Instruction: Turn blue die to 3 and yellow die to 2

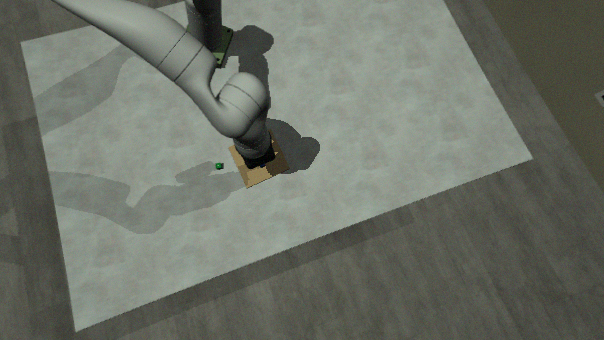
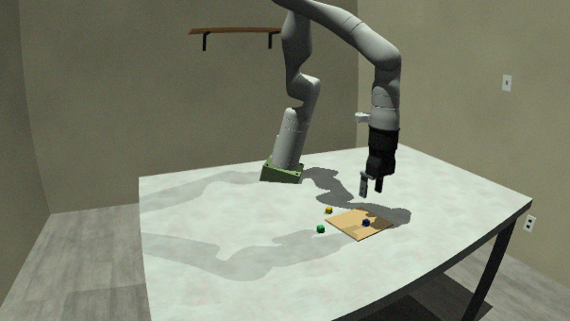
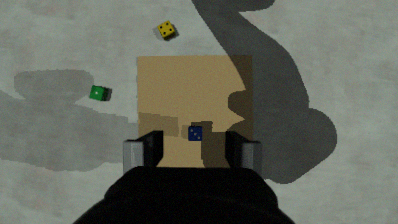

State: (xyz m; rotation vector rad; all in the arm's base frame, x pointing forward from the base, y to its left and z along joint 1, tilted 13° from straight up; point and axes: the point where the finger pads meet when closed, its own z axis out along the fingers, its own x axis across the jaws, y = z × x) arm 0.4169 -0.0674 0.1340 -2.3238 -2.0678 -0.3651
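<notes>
Right now my hand is 130 mm past the yellow die, 110 mm above it and 20 mm to the left of it. The rest, counted from my hand: tan mat 110 mm below, 20 mm behind; blue die 100 mm below; green die 110 mm to the right, 110 mm below, 60 mm behind.
</notes>
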